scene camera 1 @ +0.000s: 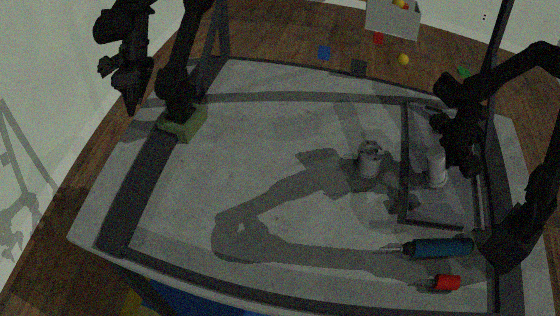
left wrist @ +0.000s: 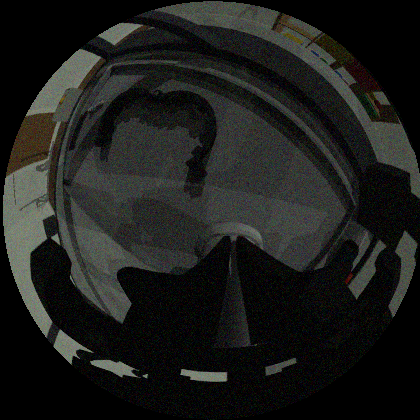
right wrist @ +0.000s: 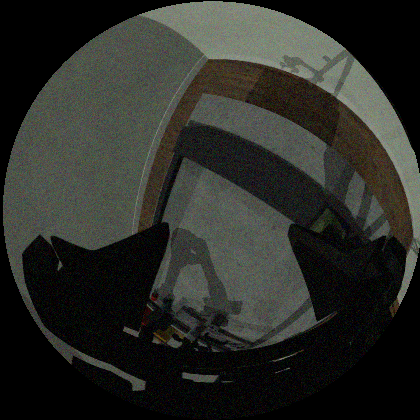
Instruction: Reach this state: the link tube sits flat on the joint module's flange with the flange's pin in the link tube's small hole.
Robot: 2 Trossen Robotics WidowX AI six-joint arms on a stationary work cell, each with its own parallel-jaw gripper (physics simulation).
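Note:
The joint module, a short grey cylinder with its holed flange facing up, stands right of the table's middle. The white link tube stands upright in the shallow tray to its right. My left gripper is right beside the tube, on its right side. In the left wrist view the fingers are closed to a thin gap, and only the tube's pale rim shows just past the fingertips. My right gripper hangs open and empty high at the back left, and it stands wide in the right wrist view.
A blue-handled screwdriver and a short red-handled tool lie near the front right. The right arm's green base block sits at the back left. A grey bin and small coloured items lie on the floor behind.

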